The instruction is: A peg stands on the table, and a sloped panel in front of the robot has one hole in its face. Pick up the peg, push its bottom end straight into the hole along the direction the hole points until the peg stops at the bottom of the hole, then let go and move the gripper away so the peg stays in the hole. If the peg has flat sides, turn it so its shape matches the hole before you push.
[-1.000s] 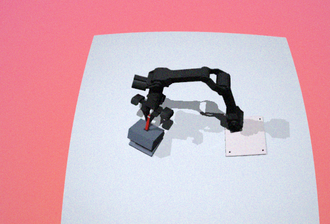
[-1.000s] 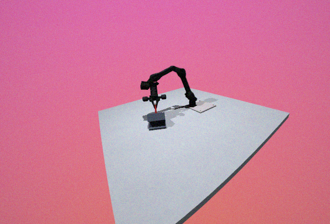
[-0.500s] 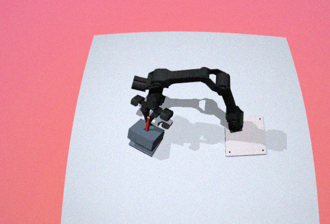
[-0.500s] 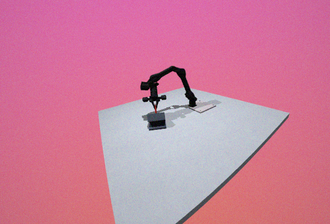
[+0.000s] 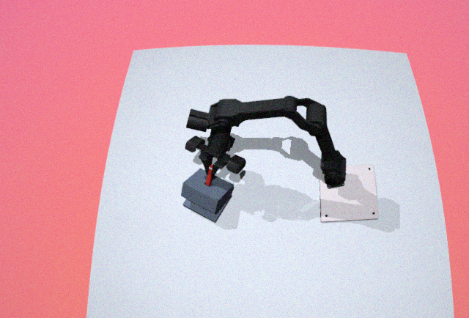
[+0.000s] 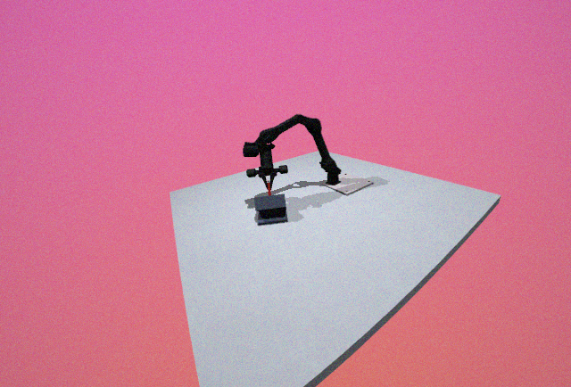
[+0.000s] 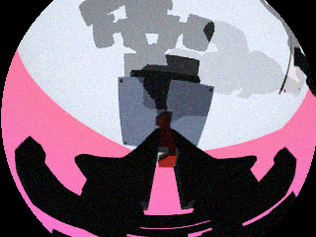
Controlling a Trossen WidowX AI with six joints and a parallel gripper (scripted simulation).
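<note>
Now: the sloped panel 50 mm below my gripper tip, 30 mm to the left of it and 20 mm ahead of it. The rest, counted from my gripper tip: peg 20 mm above, 10 mm to the right, 10 mm behind.
</note>
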